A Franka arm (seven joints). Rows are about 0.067 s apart.
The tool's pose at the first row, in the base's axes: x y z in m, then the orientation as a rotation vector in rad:
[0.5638 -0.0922 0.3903 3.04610 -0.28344 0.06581]
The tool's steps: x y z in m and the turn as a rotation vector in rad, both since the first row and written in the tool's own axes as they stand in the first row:
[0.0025 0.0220 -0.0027 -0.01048 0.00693 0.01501]
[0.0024 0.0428 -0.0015 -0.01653 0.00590 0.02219]
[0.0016 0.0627 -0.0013 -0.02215 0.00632 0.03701]
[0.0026 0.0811 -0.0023 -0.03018 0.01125 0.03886]
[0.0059 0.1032 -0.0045 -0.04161 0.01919 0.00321]
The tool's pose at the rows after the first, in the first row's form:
[0.5621 -0.1140 0.3948 3.03296 -0.30519 0.07557]
[0.5581 -0.1344 0.3952 3.02613 -0.31579 0.07346]
[0.5537 -0.1538 0.3965 3.01839 -0.33782 0.07410]
[0.5512 -0.1719 0.3990 3.00956 -0.33968 0.08033]
[0.5503 -0.1940 0.4030 3.00208 -0.28468 0.08816]

